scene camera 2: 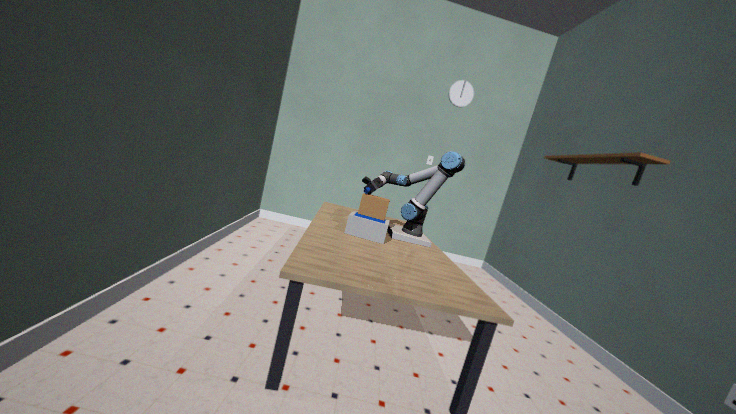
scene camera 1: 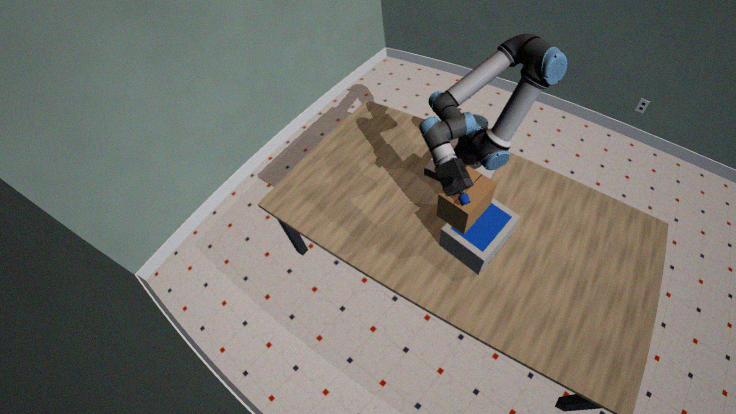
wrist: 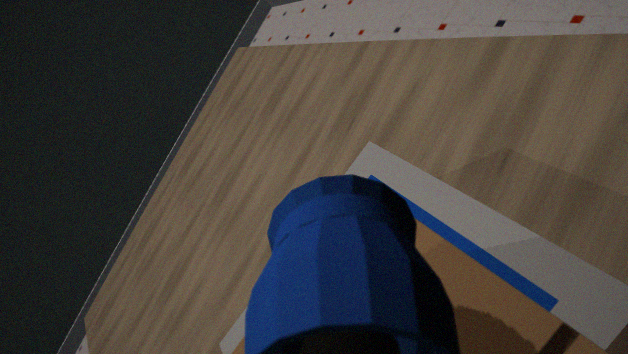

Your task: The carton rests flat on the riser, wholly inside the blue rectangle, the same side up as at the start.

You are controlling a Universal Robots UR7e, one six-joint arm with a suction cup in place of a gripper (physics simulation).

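Places are measured from the arm's base along level axes (x ahead, y left, z up), in millimetres.
Pixels of known places: hand, its tool point: [scene camera 2: 365, 191] [scene camera 1: 466, 204] [wrist: 340, 239]; arm's base, origin of its link: [scene camera 2: 411, 232] [scene camera 1: 467, 157].
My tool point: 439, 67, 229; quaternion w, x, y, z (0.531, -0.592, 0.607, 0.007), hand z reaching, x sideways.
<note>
Ahead of a thing's pixels: the offset from my tool point to its middle, as dx, dy, dz. Level surfaces: height alone.
A brown carton @[-85, -10, -87] [scene camera 1: 478, 208] [scene camera 2: 374, 207] [wrist: 476, 292] stands on the grey riser @[-51, +70, -212] [scene camera 1: 462, 252] [scene camera 2: 365, 230] [wrist: 439, 193], over the back left part of the blue rectangle @[-51, +70, -152] [scene camera 1: 489, 226] [scene camera 2: 369, 217] [wrist: 483, 259]. Blue shows in front of it and as a thin strip along one side. Its far edge is hidden by the arm. My blue suction cup [scene camera 1: 464, 198] [scene camera 2: 367, 190] [wrist: 342, 246] is tilted and hangs just over a corner of the carton's top. It holds nothing.
The riser sits on a wooden table @[dz -272] [scene camera 1: 566, 288] [scene camera 2: 380, 267] [wrist: 307, 109], close in front of the arm's base [scene camera 1: 491, 157] [scene camera 2: 411, 236]. A wall shelf [scene camera 2: 607, 158] hangs far off to the right. The table edge and floor lie beyond the riser in the wrist view.
</note>
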